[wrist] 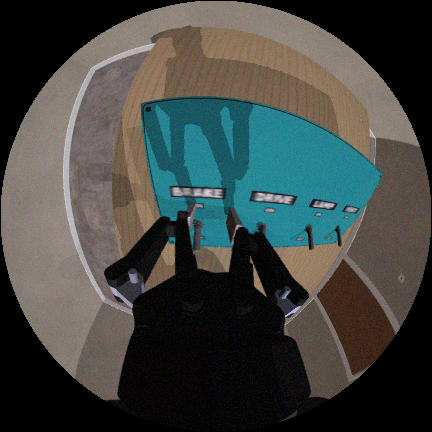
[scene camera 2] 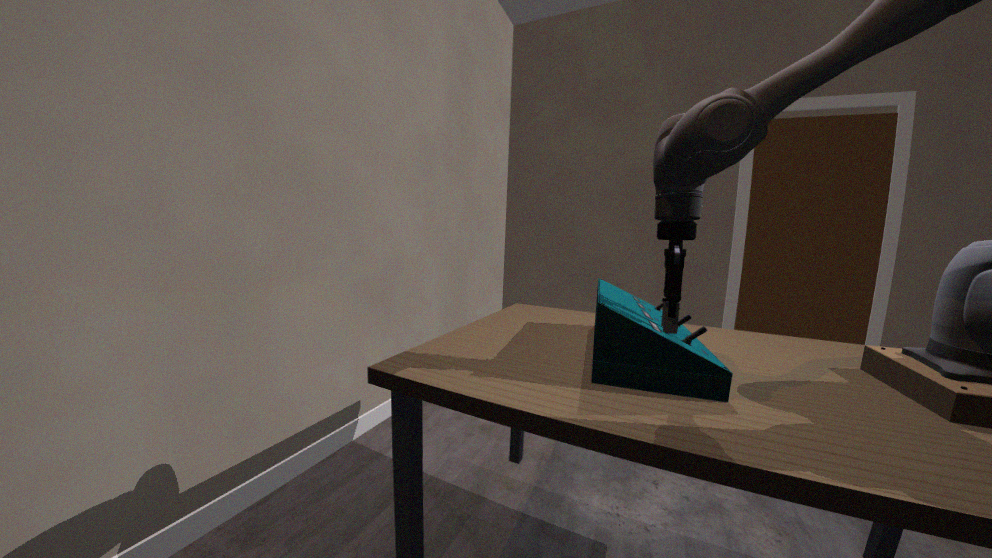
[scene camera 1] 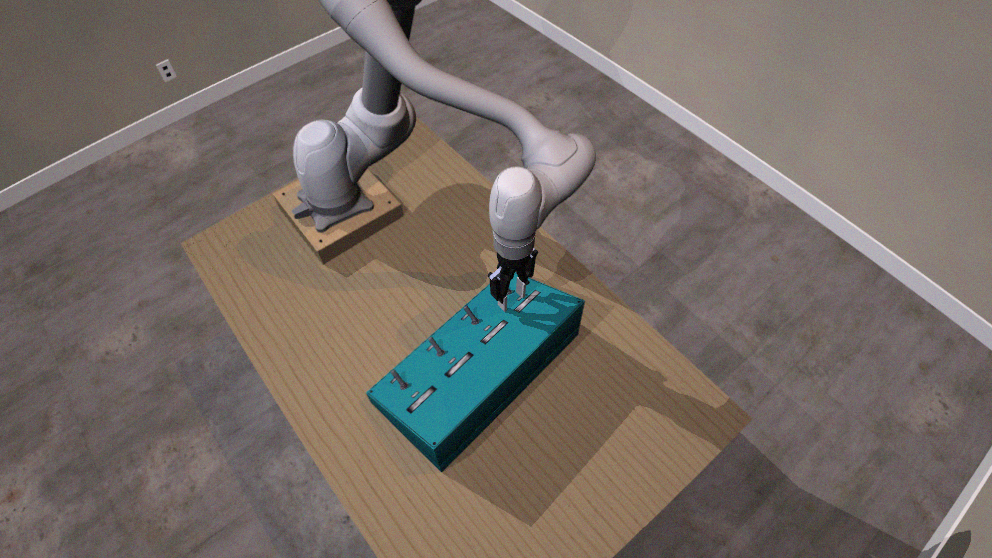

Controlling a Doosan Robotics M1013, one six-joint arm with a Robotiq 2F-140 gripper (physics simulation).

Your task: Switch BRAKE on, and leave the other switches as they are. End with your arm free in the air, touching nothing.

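Pixels of known places: gripper, between the fingertips: (wrist: 211, 211) (scene camera 2: 668, 329) (scene camera 1: 511, 300); arm's base, origin of its link: (scene camera 2: 977, 371) (scene camera 1: 335, 201).
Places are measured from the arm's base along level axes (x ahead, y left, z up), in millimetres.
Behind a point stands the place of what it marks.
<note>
The teal switch panel (scene camera 1: 478, 392) @[x 792, y 20, z 96 mm] (scene camera 2: 648, 364) @[x 633, y 332, z -7 mm] (wrist: 285, 150) @[x 731, y 170, z 87 mm] slopes up away from the robot's base. The BRAKE lever (scene camera 2: 695, 335) @[x 555, y 246, z 45 mm] (wrist: 197, 239) @[x 555, y 239, z 53 mm] leans downhill, away from its ON mark (wrist: 199, 205) @[x 612, y 251, z 45 mm]; the gripper largely hides it in scene camera 1. The DRIVE lever (scene camera 1: 473, 315) @[x 591, y 128, z 46 mm] (wrist: 261, 229) @[x 597, y 131, z 38 mm], LAMP lever (scene camera 1: 437, 346) @[x 618, y 10, z 47 mm] (wrist: 310, 237) @[x 615, y 11, z 48 mm] and VENT lever (scene camera 1: 400, 379) @[x 646, y -106, z 47 mm] (wrist: 339, 236) @[x 643, y -105, z 49 mm] lean the same way. My gripper (scene camera 1: 512, 297) @[x 607, y 230, z 46 mm] (scene camera 2: 670, 324) @[x 607, y 230, z 46 mm] (wrist: 211, 211) @[x 607, y 230, z 46 mm] is partly open and empty, its fingertips low at the panel, uphill of the BRAKE lever. Contact cannot be told.
The panel stands on a wooden table (scene camera 1: 312, 347) @[x 382, y -253, z -64 mm] (scene camera 2: 554, 409) @[x 761, y 500, z -64 mm] (wrist: 260, 55) @[x 1058, y 232, z -64 mm]. The BRAKE label (wrist: 198, 193) @[x 632, y 257, z 54 mm] is uphill of its lever, with the DRIVE label (wrist: 273, 198) @[x 661, y 145, z 55 mm] beside it. The robot's base stands on a wooden block (scene camera 1: 360, 229) @[x 131, y 21, z -13 mm] (scene camera 2: 908, 385) @[x 128, y 51, z -40 mm] on the table.
</note>
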